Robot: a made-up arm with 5 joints. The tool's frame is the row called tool.
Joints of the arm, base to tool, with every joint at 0 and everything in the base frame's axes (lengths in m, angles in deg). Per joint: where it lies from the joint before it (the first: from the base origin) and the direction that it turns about. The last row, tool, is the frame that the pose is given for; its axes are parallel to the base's.
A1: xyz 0.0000 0.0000 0.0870 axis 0 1 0
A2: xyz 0.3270 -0.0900 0.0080 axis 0 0 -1
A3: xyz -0.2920 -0.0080 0.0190 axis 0 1 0
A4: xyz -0.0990 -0.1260 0.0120 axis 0 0 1
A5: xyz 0.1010 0.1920 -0.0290 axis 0 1 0
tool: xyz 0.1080 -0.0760 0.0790
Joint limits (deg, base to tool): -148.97..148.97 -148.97..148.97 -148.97..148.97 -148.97..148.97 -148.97..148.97
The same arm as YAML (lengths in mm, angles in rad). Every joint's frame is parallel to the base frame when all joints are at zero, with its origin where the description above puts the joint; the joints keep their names.
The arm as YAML. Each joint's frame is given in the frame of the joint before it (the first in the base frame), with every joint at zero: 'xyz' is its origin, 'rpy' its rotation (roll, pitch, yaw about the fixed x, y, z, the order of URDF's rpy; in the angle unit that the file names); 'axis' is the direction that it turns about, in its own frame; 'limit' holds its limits. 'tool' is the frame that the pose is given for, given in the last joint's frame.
units:
  length: mm
  angle: rad
joints:
  - name: A1
    type: revolute
    origin:
      xyz: [0.0, 0.0, 87.0]
      rpy: [0.0, 0.0, 0.0]
    axis: [0.0, 1.0, 0.0]
    limit:
      lower: -2.6
      upper: 2.6
  - name: A2
    type: revolute
    origin:
      xyz: [327.0, -90.0, 8.0]
      rpy: [0.0, 0.0, 0.0]
    axis: [0.0, 0.0, -1.0]
    limit:
      lower: -2.6
      upper: 2.6
  - name: A3
    type: revolute
    origin:
      xyz: [-292.0, -8.0, 19.0]
      rpy: [0.0, 0.0, 0.0]
    axis: [0.0, 1.0, 0.0]
    limit:
      lower: -2.6
      upper: 2.6
  - name: A4
    type: revolute
    origin:
      xyz: [-99.0, -126.0, 12.0]
      rpy: [0.0, 0.0, 0.0]
    axis: [0.0, 0.0, 1.0]
    limit:
      lower: -2.6
      upper: 2.6
  - name: A5
    type: revolute
    origin:
      xyz: [101.0, 192.0, -29.0]
      rpy: [0.0, 0.0, 0.0]
    axis: [0.0, 1.0, 0.0]
    limit:
      lower: -2.6
      upper: 2.6
tool:
  origin:
    xyz: [108.0, -76.0, 79.0]
    rpy: [0.0, 0.0, 0.0]

